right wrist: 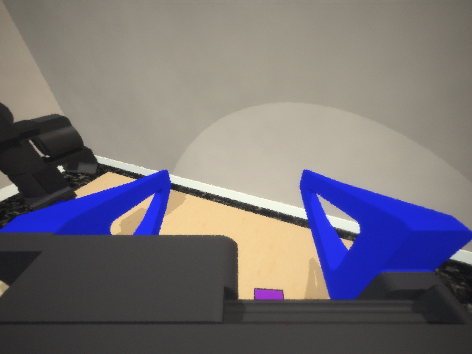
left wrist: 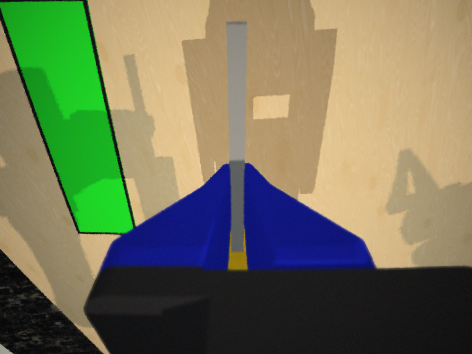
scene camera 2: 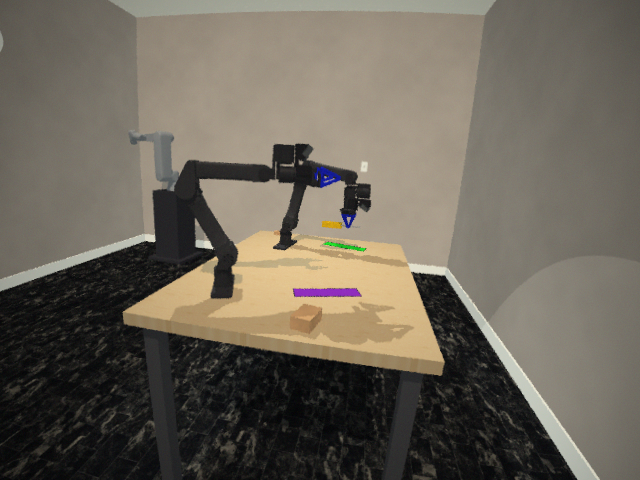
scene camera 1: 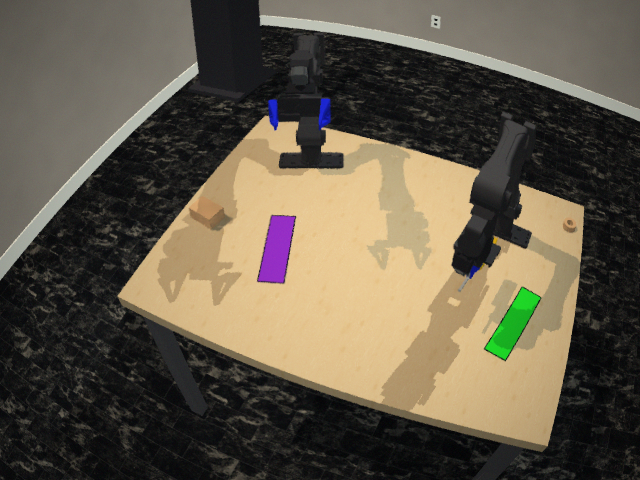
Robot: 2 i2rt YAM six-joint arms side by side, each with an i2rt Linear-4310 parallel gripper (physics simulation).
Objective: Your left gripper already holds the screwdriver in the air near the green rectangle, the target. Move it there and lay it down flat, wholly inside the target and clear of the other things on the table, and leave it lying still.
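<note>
The screwdriver [scene camera 1: 463,283] [scene camera 2: 331,224] [left wrist: 237,95], with a yellow handle and thin grey shaft, hangs roughly level in the air. My left gripper [scene camera 1: 473,271] [scene camera 2: 348,225] [left wrist: 237,175] is shut on its shaft near the handle. In the left wrist view the shaft points straight up the picture and the fingers hide most of the handle. The green rectangle [scene camera 1: 512,323] [scene camera 2: 344,246] [left wrist: 75,125] lies on the table, to the right of and below the screwdriver in scene camera 1, and left of the shaft in the left wrist view, tilted against it. My right gripper [scene camera 1: 299,125] [right wrist: 235,177] is open and empty, raised above the far table edge.
A purple rectangle [scene camera 1: 276,249] [scene camera 2: 326,292] [right wrist: 269,294] lies left of centre on the table in scene camera 1. An orange-brown block [scene camera 1: 206,211] [scene camera 2: 306,319] lies near the left edge. A small brown ring [scene camera 1: 569,229] lies near the right edge, beyond the left arm's base.
</note>
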